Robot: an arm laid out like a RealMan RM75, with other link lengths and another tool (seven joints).
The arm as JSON. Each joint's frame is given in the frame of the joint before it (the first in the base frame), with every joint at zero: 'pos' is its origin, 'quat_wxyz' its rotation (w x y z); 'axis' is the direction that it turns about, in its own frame. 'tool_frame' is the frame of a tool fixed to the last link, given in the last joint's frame.
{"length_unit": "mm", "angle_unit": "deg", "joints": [
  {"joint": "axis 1", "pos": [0.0, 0.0, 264.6], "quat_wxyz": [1.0, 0.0, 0.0, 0.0], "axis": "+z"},
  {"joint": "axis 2", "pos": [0.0, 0.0, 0.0], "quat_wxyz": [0.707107, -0.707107, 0.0, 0.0], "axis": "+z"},
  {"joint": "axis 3", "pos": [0.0, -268.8, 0.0], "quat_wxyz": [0.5, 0.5, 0.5, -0.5], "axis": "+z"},
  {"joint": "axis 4", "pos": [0.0, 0.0, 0.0], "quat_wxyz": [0.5, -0.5, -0.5, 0.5], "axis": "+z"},
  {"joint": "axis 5", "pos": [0.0, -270.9, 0.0], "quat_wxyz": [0.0, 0.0, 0.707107, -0.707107], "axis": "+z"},
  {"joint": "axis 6", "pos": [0.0, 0.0, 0.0], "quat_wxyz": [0.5, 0.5, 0.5, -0.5], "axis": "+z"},
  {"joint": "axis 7", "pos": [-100.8, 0.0, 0.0], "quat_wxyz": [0.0, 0.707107, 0.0, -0.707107], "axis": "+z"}
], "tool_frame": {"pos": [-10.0, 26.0, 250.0], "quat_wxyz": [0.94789, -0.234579, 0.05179, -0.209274]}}
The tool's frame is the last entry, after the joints.
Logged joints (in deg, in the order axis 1, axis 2, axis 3, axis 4, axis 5, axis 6, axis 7), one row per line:
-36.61, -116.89, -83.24, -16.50, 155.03, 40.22, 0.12
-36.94, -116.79, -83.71, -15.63, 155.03, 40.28, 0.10
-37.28, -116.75, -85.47, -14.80, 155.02, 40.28, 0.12
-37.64, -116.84, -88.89, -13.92, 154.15, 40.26, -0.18
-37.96, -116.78, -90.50, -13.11, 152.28, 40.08, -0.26
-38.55, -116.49, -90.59, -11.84, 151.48, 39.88, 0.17
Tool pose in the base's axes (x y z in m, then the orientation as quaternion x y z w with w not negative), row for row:
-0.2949, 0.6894, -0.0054, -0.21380, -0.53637, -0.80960, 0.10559
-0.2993, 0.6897, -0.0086, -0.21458, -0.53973, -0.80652, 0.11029
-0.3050, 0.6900, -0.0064, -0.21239, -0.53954, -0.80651, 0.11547
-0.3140, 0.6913, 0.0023, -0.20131, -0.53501, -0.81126, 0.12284
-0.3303, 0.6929, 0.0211, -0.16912, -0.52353, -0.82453, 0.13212
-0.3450, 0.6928, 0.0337, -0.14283, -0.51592, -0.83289, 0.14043
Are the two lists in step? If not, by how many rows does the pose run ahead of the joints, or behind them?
The pose runs 1 row behind the joints: the pose in row i belongs to the joints in row i - 1.
